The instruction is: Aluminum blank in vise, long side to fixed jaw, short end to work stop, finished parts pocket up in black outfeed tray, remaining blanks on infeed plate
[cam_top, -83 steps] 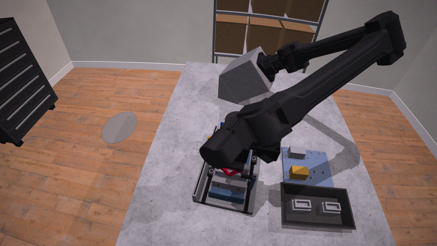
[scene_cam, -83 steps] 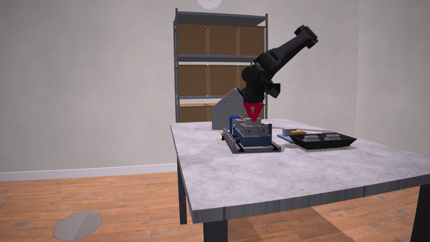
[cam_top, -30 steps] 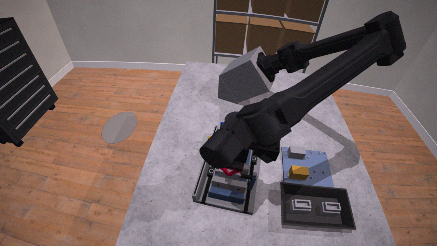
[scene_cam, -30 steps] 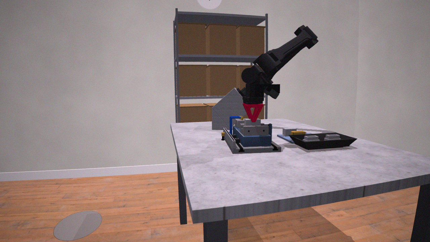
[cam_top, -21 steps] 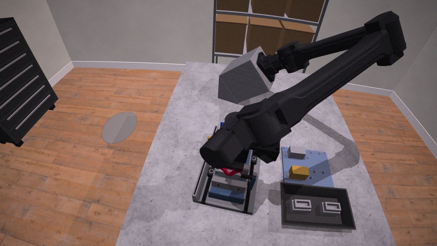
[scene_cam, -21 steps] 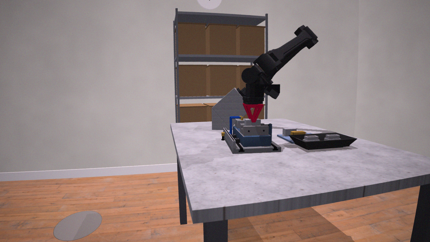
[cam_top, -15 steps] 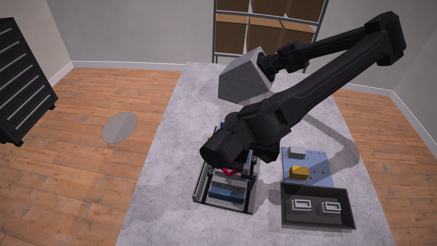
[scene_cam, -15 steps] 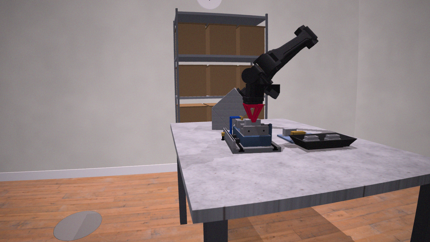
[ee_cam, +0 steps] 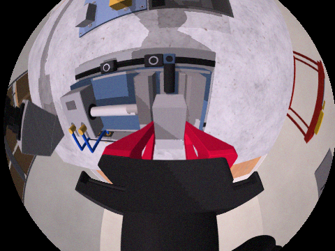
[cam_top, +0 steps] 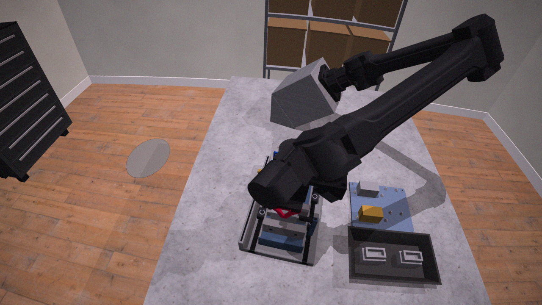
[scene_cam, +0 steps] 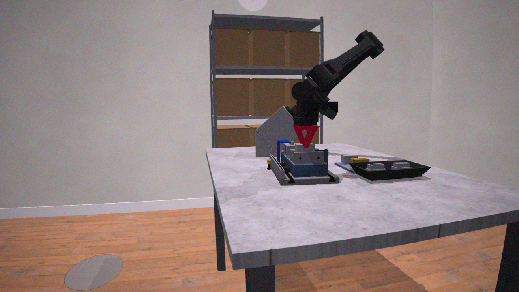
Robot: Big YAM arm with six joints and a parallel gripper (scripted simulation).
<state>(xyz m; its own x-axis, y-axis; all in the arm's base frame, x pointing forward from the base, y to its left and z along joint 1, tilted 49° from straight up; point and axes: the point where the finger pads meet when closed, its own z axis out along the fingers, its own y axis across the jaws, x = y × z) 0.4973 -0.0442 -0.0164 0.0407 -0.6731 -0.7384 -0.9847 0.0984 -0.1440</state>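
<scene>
Right now my hand is 50 mm to the right of the work stop rod and 30 mm above it. Also, from my hand: yellow brass blank (230 mm to the left, 100 mm behind, 90 mm below); then blue infeed plate (280 mm to the left, 150 mm behind, 110 mm below).
</scene>
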